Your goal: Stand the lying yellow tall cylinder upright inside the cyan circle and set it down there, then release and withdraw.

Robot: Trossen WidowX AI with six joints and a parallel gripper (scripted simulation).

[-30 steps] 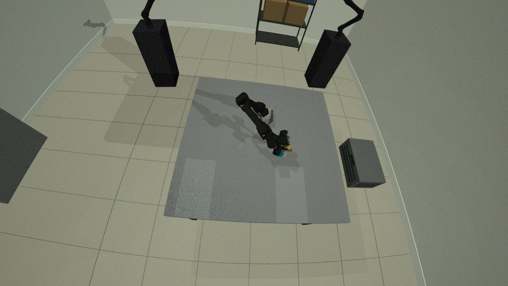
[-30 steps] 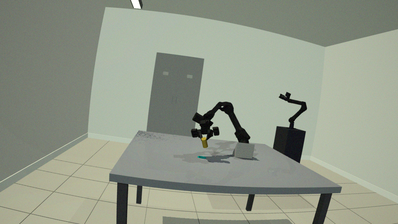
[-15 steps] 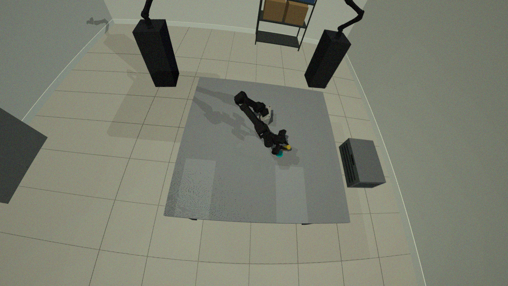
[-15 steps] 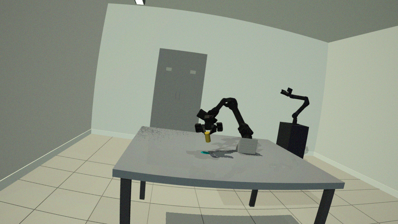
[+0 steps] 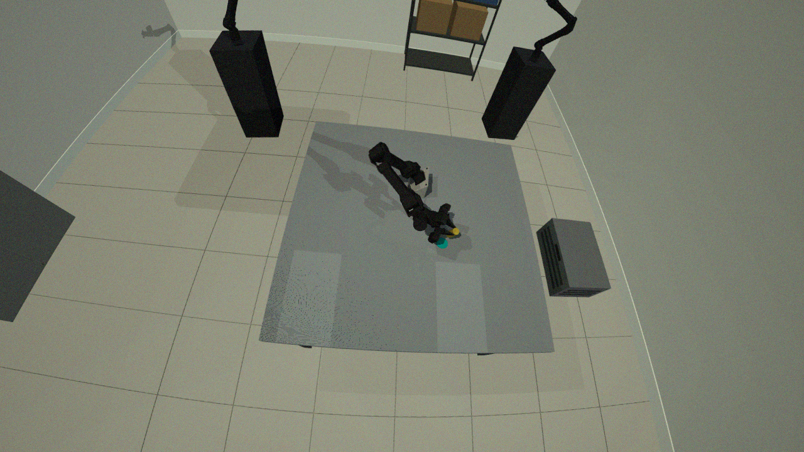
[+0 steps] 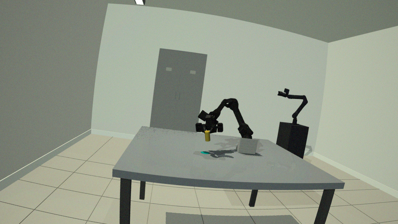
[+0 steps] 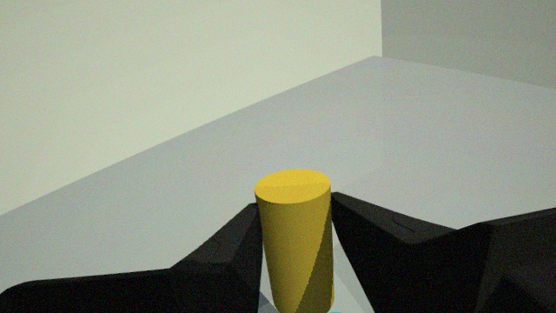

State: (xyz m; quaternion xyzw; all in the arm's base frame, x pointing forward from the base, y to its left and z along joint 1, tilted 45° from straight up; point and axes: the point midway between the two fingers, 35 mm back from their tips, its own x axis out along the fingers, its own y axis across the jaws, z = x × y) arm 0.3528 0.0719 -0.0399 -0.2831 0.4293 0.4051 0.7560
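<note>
Right now the cyan circle is 10 mm behind my gripper tip, 20 mm to the right of it and 140 mm below it. From my gripper tip the other things lie so: yellow tall cylinder (10 mm behind, 20 mm below).
</note>
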